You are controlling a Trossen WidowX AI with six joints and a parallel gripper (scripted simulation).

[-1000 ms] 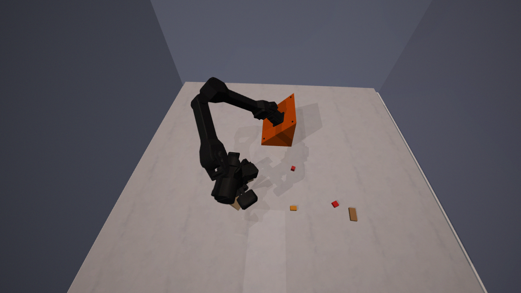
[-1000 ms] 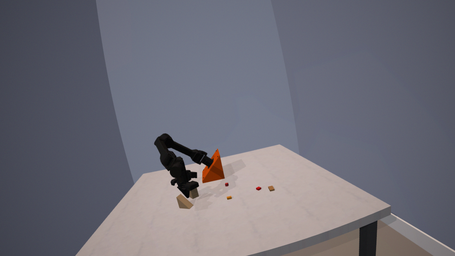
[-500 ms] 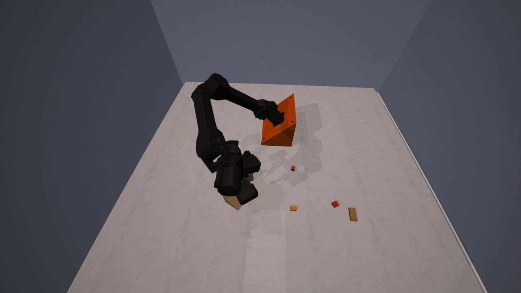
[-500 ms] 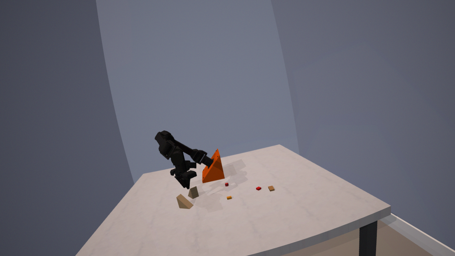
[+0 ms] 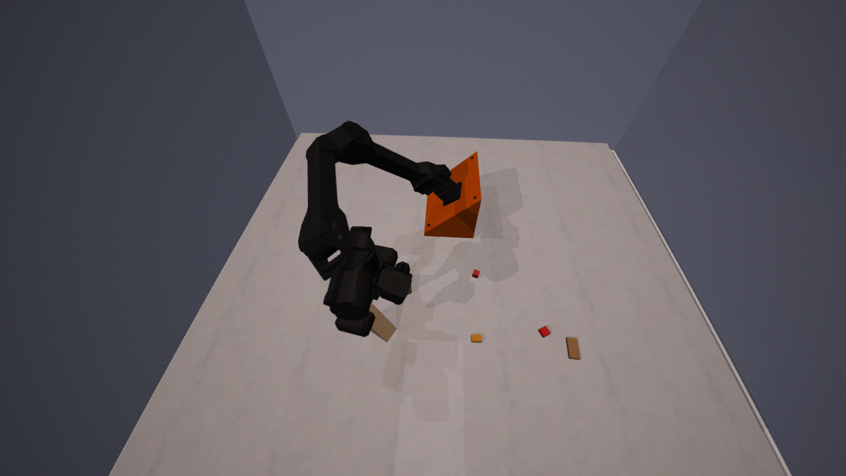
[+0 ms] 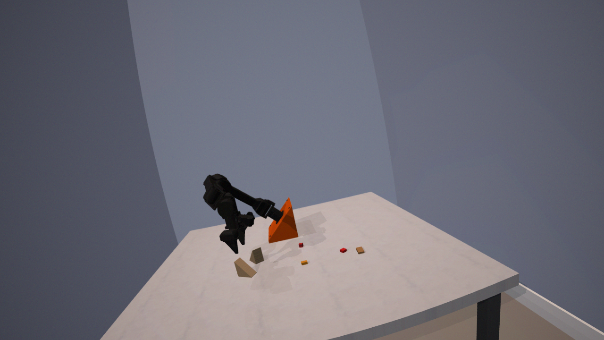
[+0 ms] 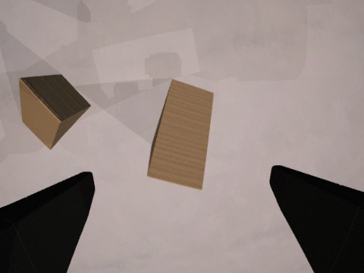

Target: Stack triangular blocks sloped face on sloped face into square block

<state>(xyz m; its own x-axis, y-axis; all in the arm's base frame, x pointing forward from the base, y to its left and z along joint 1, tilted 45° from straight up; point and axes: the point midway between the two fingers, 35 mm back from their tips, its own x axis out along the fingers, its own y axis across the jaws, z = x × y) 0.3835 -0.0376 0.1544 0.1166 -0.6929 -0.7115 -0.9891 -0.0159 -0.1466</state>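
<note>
Right now my gripper tip is 1 cm to the left of the triangular block and 9 cm above it. Round my gripper tip: small orange piece 23 cm to the left, 10 cm below; flat tan piece 1 cm behind, 46 cm to the left, 11 cm below.
</note>
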